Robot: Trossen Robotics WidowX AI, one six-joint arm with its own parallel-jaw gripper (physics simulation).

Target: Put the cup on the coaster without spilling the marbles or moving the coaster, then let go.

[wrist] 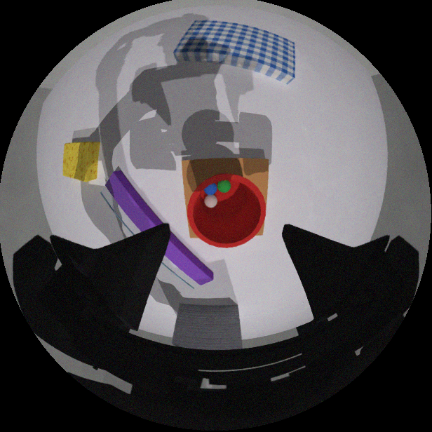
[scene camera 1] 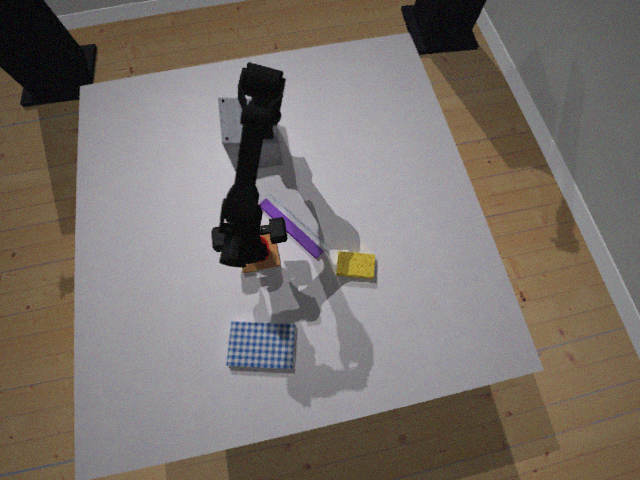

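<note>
The red cup (scene camera 1: 265, 248) (wrist: 227, 241) stands upright on the square orange-brown coaster (scene camera 1: 272, 262) (wrist: 259, 177). In the wrist view a blue marble (wrist: 210, 189), a green marble (wrist: 224, 186) and a pinkish-white marble (wrist: 211, 201) lie inside the cup. My gripper (scene camera 1: 248, 236) (wrist: 228, 230) is open and empty above the cup, with its fingers spread wide on either side and apart from it. In the scene view the arm and gripper hide most of the cup and part of the coaster.
A purple bar (scene camera 1: 292, 228) (wrist: 162, 230) lies diagonally near the coaster, with a thin clear strip beside it. A yellow sponge (scene camera 1: 355, 264) (wrist: 81, 161) lies beyond the bar. A blue-checked block (scene camera 1: 262, 345) (wrist: 237, 46) lies farther from the arm base. The grey base block (scene camera 1: 230, 121) (wrist: 207, 325) is behind.
</note>
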